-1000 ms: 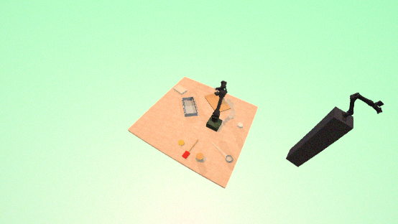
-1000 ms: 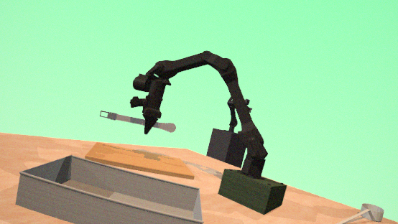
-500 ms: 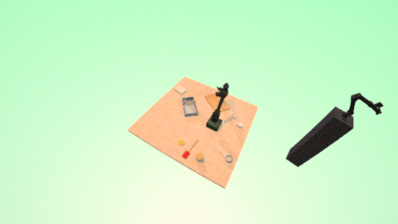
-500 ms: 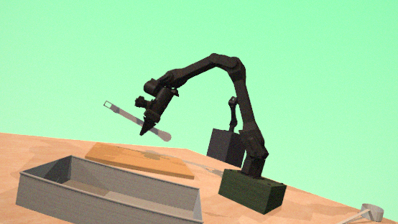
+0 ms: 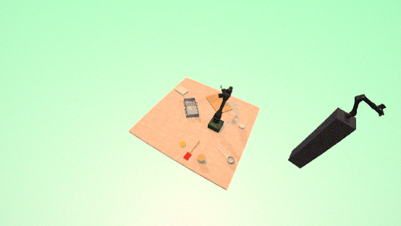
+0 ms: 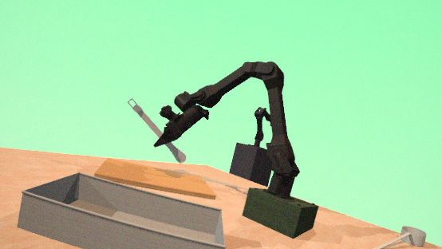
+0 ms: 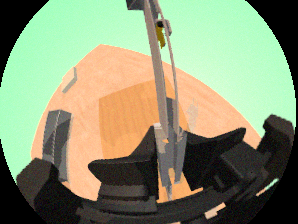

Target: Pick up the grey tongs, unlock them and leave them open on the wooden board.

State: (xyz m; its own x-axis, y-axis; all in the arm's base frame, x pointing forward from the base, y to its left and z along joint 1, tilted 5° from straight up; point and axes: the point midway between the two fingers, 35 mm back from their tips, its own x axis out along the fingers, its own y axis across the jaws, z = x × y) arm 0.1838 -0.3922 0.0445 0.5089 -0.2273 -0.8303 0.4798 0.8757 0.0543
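Now: gripper tip 9 cm above the wooden board, 5 cm to the right of it and 1 cm past it. Also, from my gripper tip: grey roasting tin (41 cm to the left, 21 cm ahead, 7 cm below).
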